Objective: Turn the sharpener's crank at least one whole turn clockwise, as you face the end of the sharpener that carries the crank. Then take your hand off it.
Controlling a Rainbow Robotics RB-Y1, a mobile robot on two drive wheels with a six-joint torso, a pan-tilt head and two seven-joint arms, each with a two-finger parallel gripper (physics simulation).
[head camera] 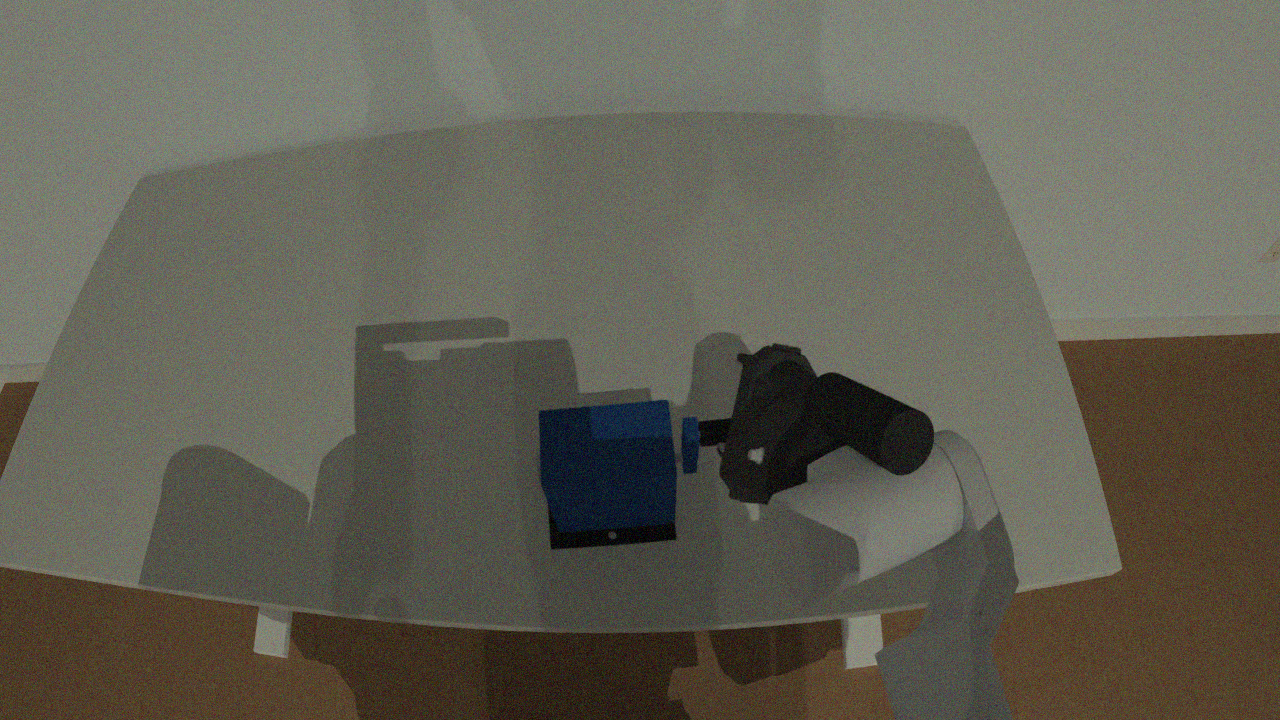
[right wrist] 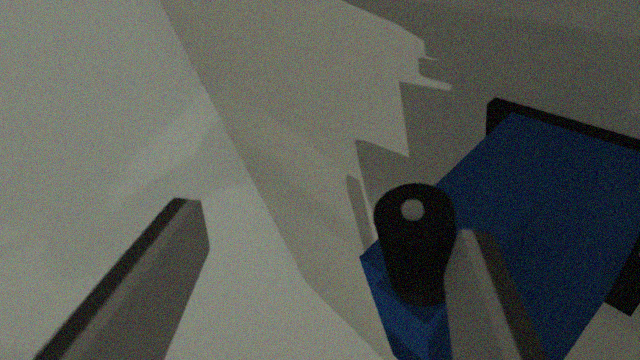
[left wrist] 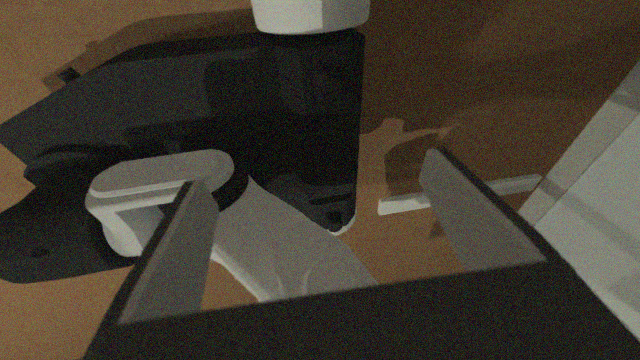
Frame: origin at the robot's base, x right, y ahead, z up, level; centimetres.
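Seen in the pictures: left gripper, fingertip midpoint: [left wrist: 318, 179]; right gripper, fingertip midpoint: [head camera: 737, 404] [right wrist: 325, 238].
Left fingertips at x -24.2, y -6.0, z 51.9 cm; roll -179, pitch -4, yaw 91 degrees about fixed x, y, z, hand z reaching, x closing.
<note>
Pixels of each thing's top centre, then the offset from my left fingertips to it. "spot": a spot on its surface instead.
- blue block, surface spot: [right wrist: 540, 200] spot: dx +29.5, dy +40.5, dz +27.5 cm
- black handle, surface spot: [right wrist: 417, 250] [head camera: 737, 434] spot: dx +33.1, dy +41.0, dz +33.8 cm
The sharpener, a blue block [head camera: 608, 474] [right wrist: 540, 200] with a black strip along its near end, stands on the table. Its crank [head camera: 690, 445] is a thin blue arm at the block's right in the head view, with a black handle [head camera: 713, 432] [right wrist: 417, 250] pointing right. In the right wrist view the handle shows nearly end-on, with a grey dot. My right gripper [right wrist: 325, 238] is open; one finger overlaps the handle's edge in that view, and I cannot tell whether they touch. In the head view its fingertips are mostly hidden. My left gripper [left wrist: 318, 179] is open and empty, over the floor.
The pale table [head camera: 268, 268] [left wrist: 600, 240] has its near edge below the sharpener in the head view. A pale wall [head camera: 626, 53] rises behind it. The robot's own dark base [left wrist: 280, 100] and a white table foot [left wrist: 405, 205] show near my left gripper.
</note>
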